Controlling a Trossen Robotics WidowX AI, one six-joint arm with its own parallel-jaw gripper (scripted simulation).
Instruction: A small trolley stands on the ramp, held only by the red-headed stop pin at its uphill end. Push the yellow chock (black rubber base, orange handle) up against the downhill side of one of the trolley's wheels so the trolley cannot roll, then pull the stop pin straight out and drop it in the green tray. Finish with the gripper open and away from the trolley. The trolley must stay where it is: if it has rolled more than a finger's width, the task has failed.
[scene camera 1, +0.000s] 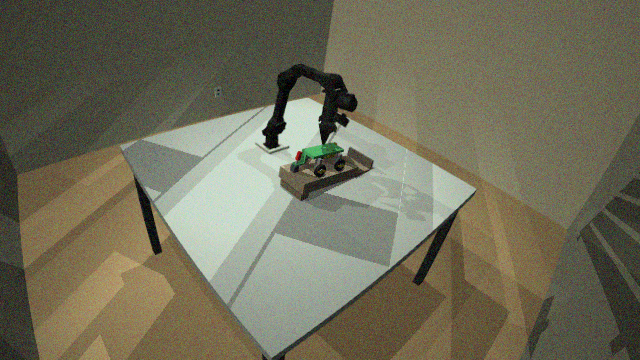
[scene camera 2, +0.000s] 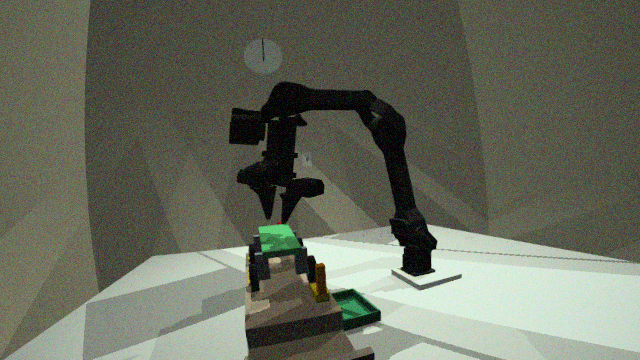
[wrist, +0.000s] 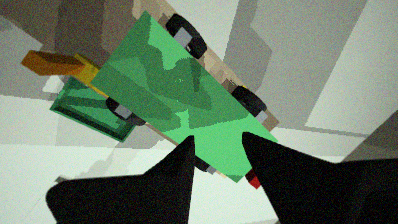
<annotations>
trolley: scene camera 1; scene camera 2 279, 240; wrist
same spot on trolley: (wrist: 151, 77) = (scene camera 1: 332, 146)
</annotations>
